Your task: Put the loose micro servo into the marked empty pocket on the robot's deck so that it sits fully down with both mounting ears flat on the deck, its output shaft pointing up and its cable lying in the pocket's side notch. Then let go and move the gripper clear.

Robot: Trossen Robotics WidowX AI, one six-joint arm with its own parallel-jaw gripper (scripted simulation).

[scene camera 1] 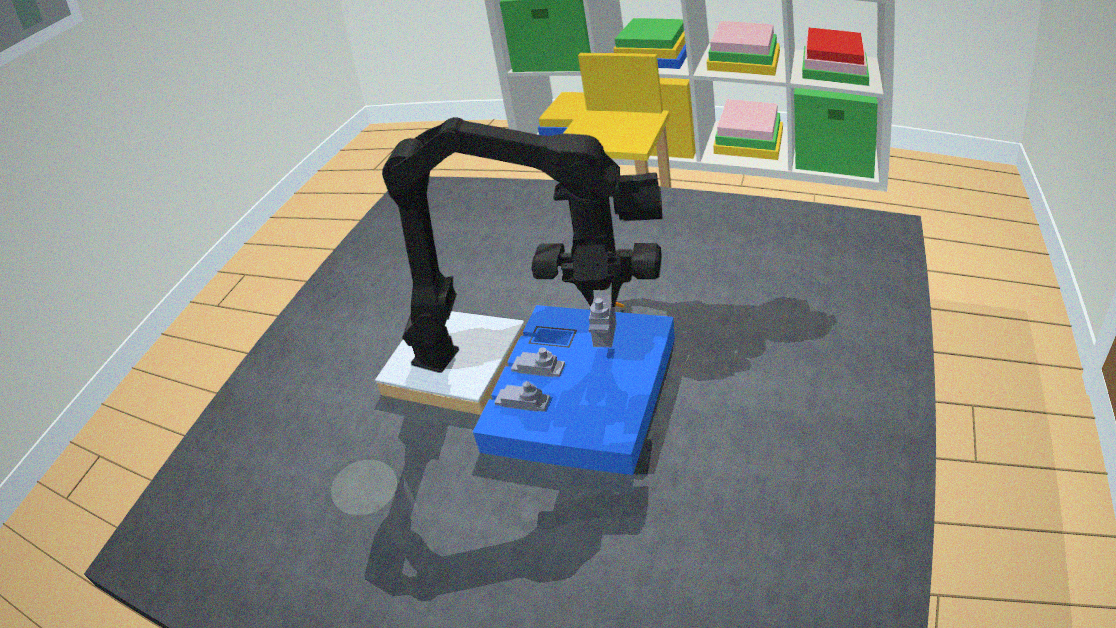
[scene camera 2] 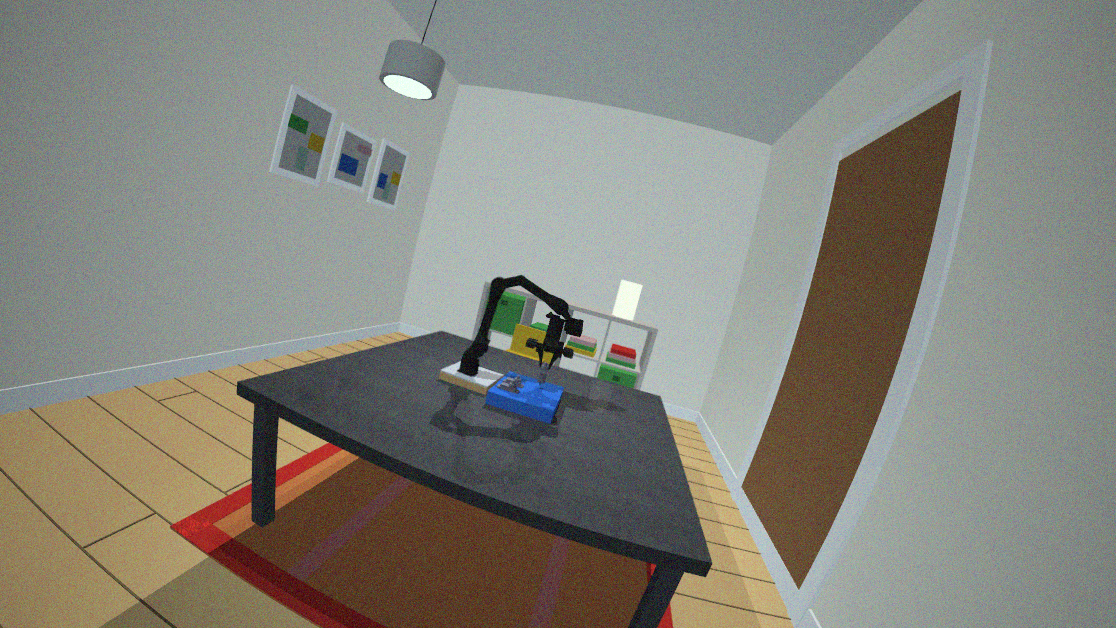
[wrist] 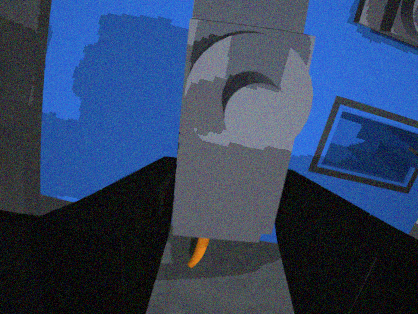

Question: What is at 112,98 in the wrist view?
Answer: A blue deck.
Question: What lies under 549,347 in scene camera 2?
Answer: My gripper.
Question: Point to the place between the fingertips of my gripper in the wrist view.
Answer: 226,177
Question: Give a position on a blue deck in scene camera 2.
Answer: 537,400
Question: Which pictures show my gripper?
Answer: Scene camera 1, scene camera 2 and the wrist view: all of them.
